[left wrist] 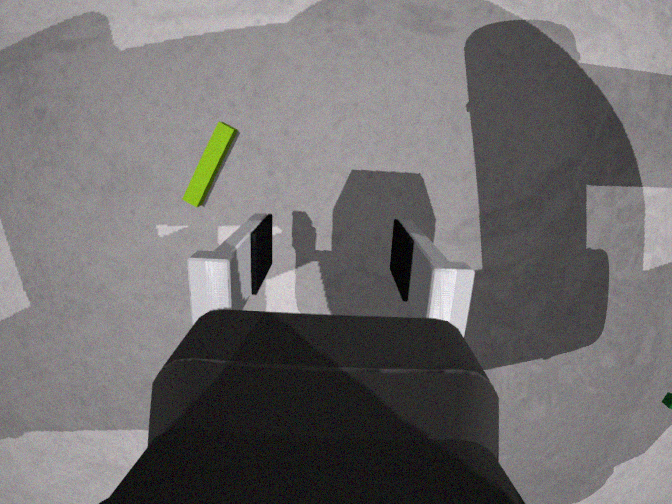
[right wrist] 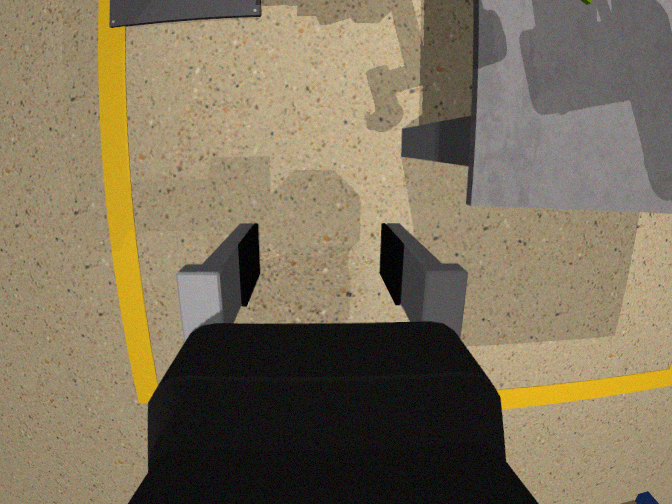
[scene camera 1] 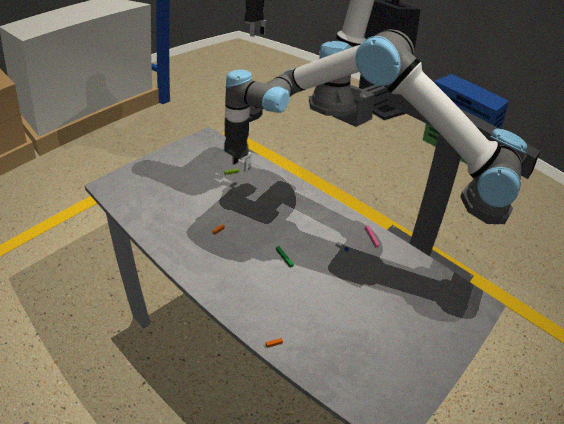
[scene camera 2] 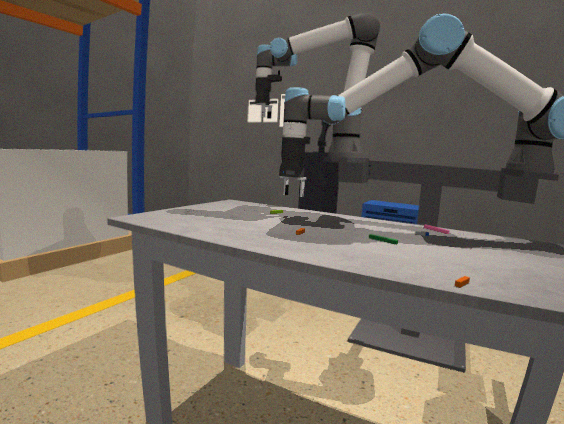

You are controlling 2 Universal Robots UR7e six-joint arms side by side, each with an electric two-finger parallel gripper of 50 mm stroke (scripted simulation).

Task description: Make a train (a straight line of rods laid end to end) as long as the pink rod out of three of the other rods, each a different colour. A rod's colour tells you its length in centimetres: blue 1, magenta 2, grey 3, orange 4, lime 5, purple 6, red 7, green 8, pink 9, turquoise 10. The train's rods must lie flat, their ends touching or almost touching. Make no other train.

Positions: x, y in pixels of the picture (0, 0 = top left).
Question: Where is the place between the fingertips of my left gripper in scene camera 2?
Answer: At 293, 195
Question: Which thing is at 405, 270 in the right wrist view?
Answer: My right gripper.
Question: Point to a lime rod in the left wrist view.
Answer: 223, 135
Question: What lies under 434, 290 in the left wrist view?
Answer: My left gripper.
